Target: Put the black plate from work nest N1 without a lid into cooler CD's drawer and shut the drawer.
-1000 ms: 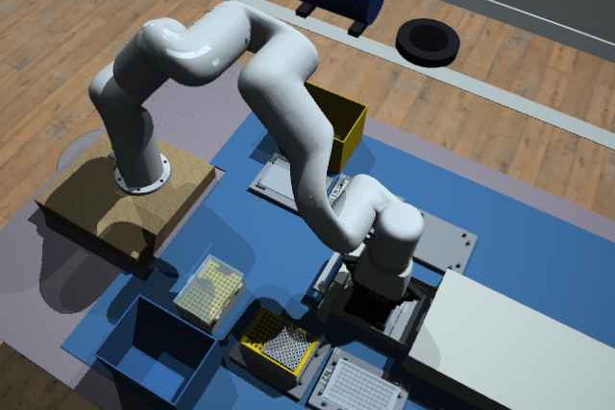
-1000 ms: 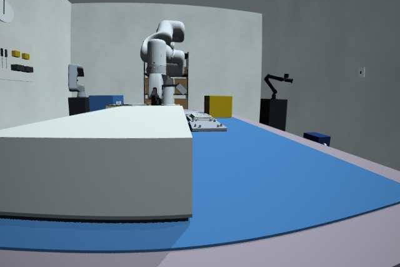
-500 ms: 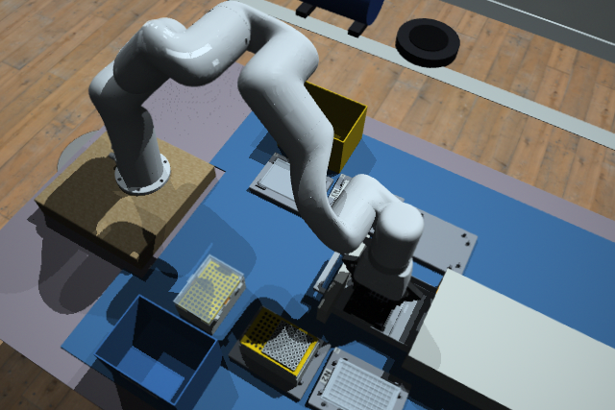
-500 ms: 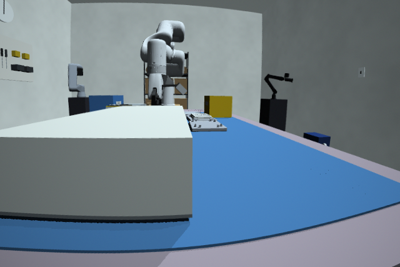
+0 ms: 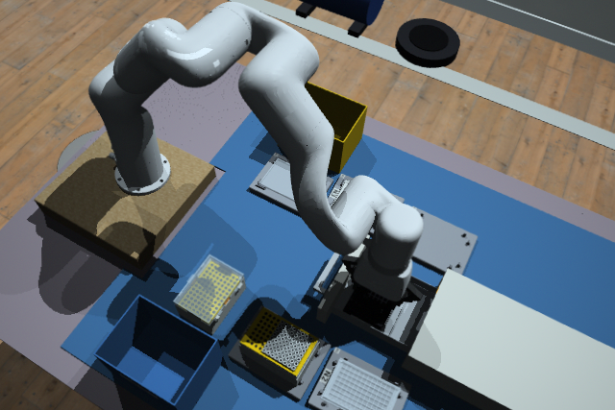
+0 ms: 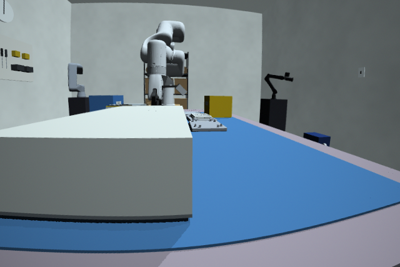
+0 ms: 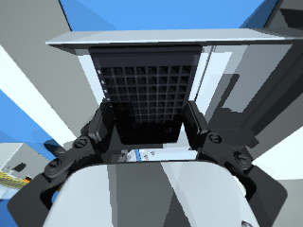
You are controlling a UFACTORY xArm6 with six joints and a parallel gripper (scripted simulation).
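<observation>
My gripper is now 3 cm short of the cooler drawer and 2 cm above it. Round my hand: grey nest (19 cm to the left, 6 cm ahead, 4 cm below); then black plate (1 cm below); then white plate (19 cm to the right, 6 cm ahead, 3 cm below).
</observation>
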